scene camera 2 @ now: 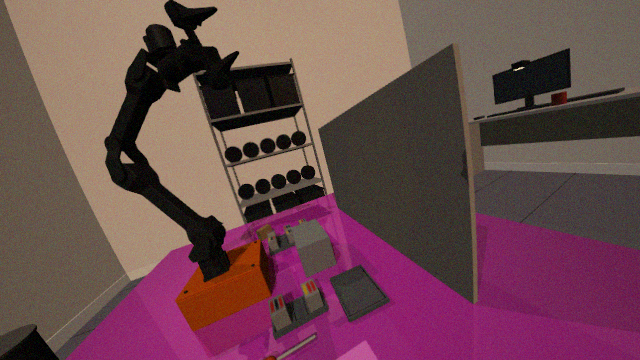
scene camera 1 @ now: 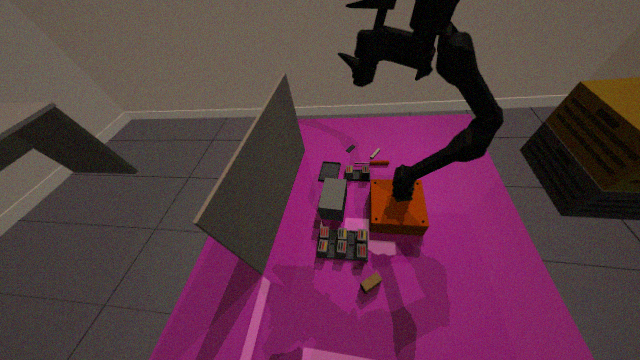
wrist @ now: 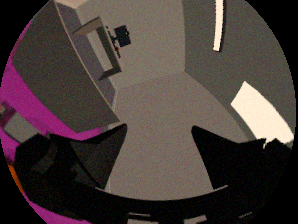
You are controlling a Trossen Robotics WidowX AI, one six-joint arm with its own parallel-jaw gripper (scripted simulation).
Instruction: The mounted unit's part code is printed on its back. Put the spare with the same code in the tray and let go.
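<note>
Scene camera 2 gives me my gripper (scene camera 2: 227,30), which is open and holding nothing, plus a flat dark tray (scene camera 2: 357,292), a grey mounted unit (scene camera 2: 313,245) and a tall grey panel (scene camera 2: 400,162). On scene camera 1 there's my gripper again (scene camera 1: 342,31), and that one also shows the grey mounted unit (scene camera 1: 332,202) and the tall grey panel (scene camera 1: 243,212). The wrist view has my gripper in it too (wrist: 160,128).
</note>
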